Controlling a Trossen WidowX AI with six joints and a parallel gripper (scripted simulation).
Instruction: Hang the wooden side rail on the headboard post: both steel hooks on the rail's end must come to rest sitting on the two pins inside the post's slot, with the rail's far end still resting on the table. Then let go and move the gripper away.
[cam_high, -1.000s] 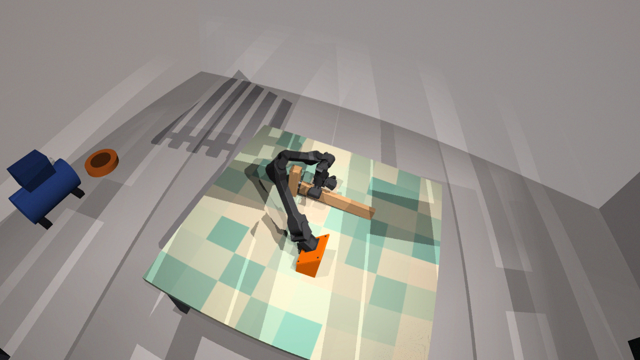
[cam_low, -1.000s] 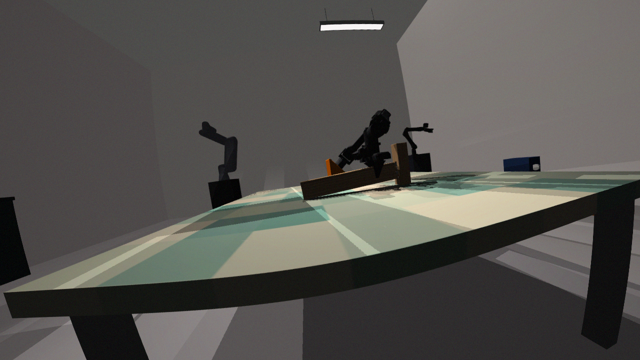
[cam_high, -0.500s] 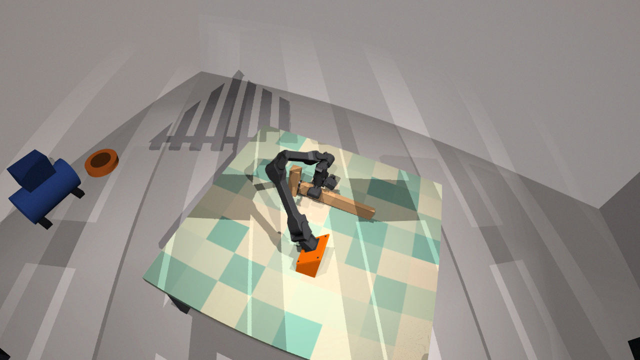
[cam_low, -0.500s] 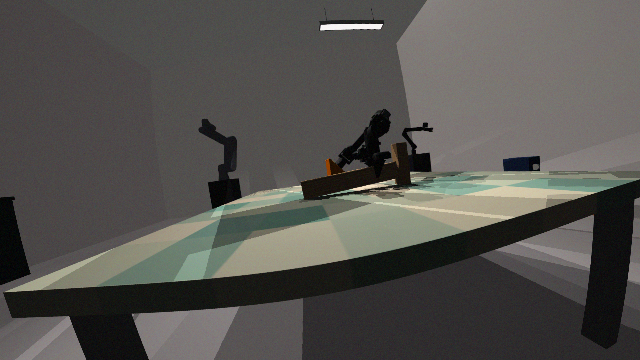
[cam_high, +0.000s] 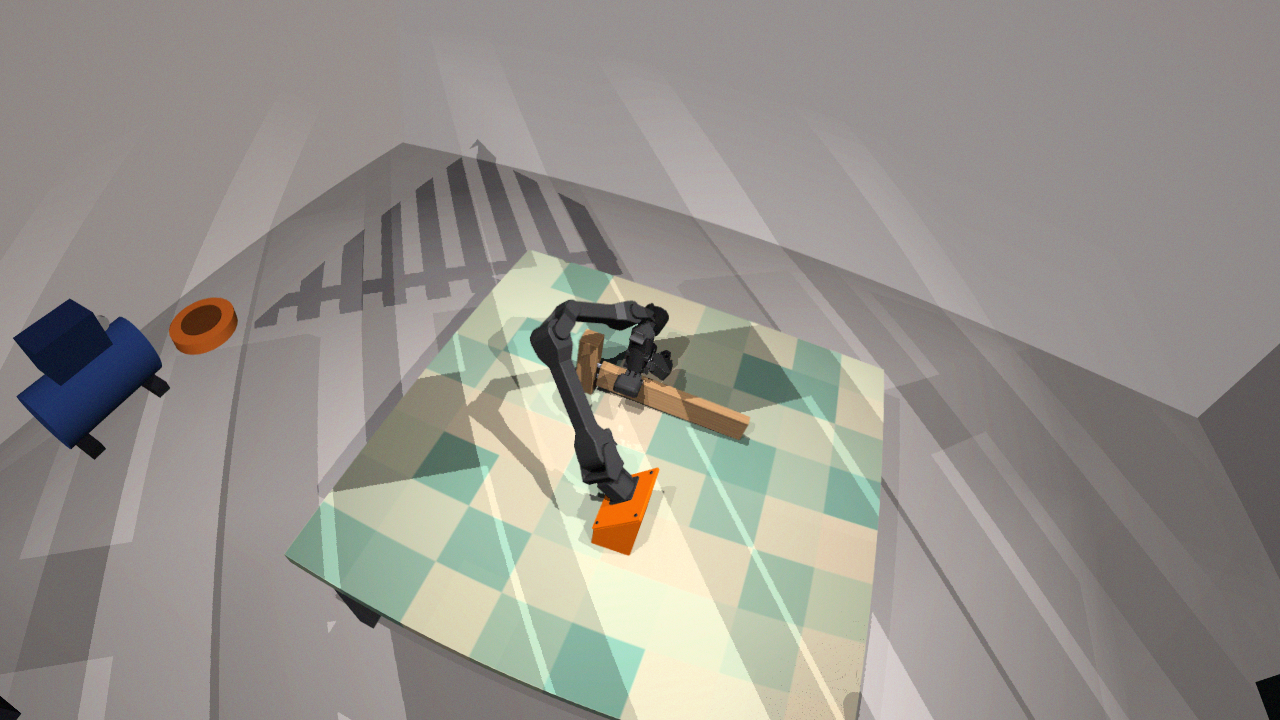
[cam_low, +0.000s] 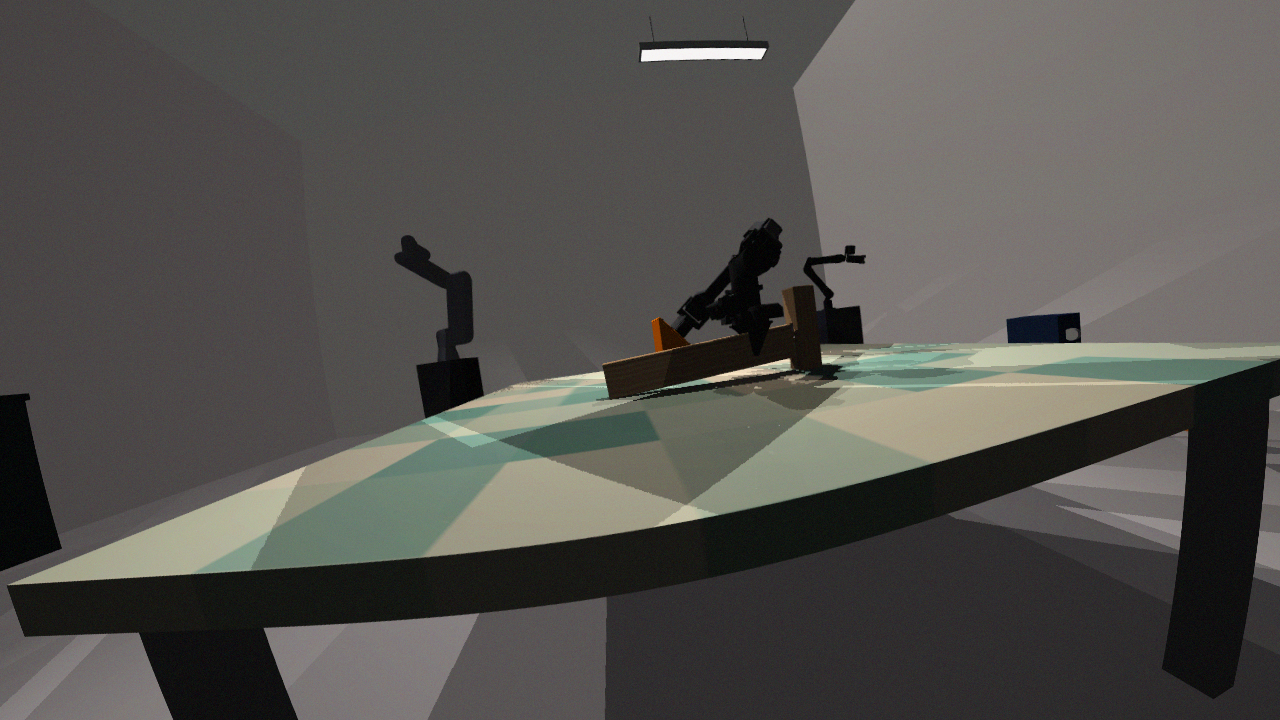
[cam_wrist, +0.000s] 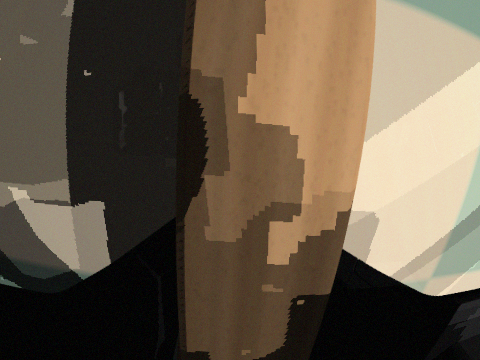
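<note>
The headboard post lies 12 cm to the left of my gripper tip and 4 cm above it.
</note>
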